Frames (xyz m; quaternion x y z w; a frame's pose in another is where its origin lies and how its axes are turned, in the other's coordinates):
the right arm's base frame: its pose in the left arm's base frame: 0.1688 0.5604 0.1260 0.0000 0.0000 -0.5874 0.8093
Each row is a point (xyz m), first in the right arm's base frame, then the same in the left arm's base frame.
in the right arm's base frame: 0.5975 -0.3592 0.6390
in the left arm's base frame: 0.0125 -0.1190 0.7650
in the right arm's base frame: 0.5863 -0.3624 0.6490
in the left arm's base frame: 0.0060 -0.1093 0.7750
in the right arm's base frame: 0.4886 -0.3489 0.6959
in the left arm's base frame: -0.0115 -0.0123 0.8219
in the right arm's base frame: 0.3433 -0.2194 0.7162
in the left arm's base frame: 0.0666 0.1660 0.8422
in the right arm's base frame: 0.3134 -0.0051 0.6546
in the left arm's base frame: 0.2611 0.2609 0.7806
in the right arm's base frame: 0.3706 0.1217 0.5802
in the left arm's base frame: 0.3994 0.2458 0.7062
